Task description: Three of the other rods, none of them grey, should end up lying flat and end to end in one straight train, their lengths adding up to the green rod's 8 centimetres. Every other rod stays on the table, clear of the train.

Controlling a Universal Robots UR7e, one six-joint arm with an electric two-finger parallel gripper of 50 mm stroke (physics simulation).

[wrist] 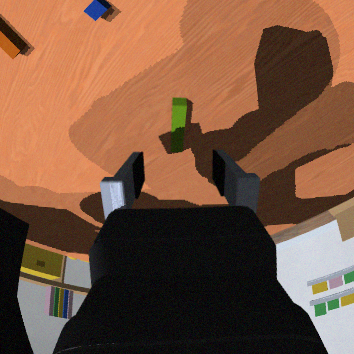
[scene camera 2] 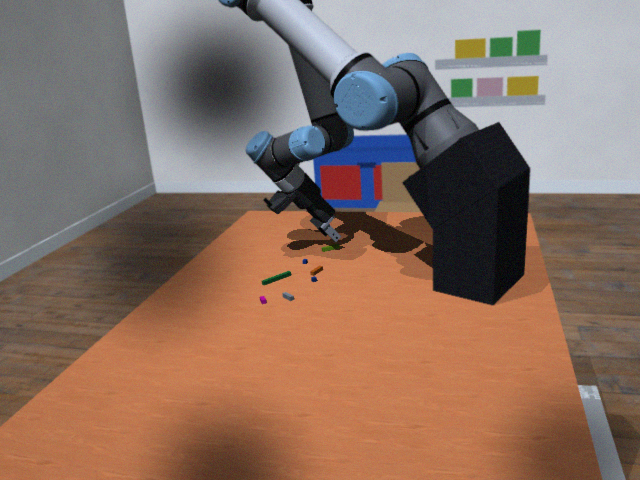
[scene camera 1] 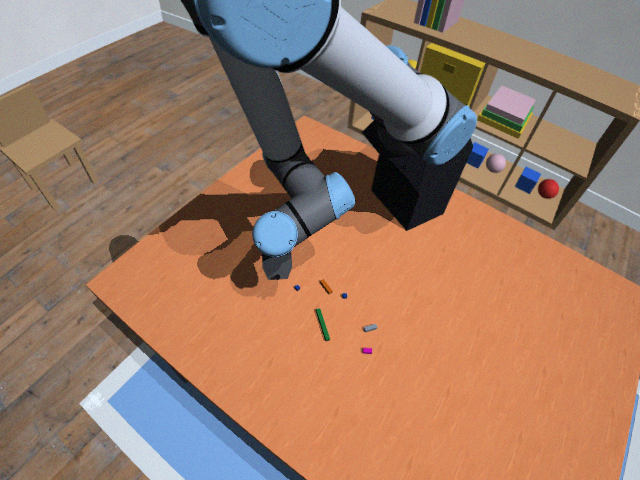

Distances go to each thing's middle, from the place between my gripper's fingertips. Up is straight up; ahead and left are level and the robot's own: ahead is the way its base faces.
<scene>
I see the lime rod (wrist: pixel 178 112) 1 cm ahead of my hand and 3 cm below it.
</scene>
